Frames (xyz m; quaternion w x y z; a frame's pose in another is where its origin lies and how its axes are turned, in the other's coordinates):
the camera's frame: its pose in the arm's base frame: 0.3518 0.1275 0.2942 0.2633 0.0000 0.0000 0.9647
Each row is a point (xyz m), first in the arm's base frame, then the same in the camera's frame.
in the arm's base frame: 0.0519 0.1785 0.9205
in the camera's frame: 0.2842 0.1084 0.6263
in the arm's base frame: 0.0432 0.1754 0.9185
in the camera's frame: 0.2901 0.1155 0.6243
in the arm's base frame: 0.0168 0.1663 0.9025
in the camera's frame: 0.3083 0.1368 0.6083
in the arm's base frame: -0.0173 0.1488 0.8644
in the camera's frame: 0.3287 0.1692 0.5702
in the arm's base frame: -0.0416 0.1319 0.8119
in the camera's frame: 0.3411 0.1961 0.5177
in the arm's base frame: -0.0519 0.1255 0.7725
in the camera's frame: 0.3467 0.2068 0.4783
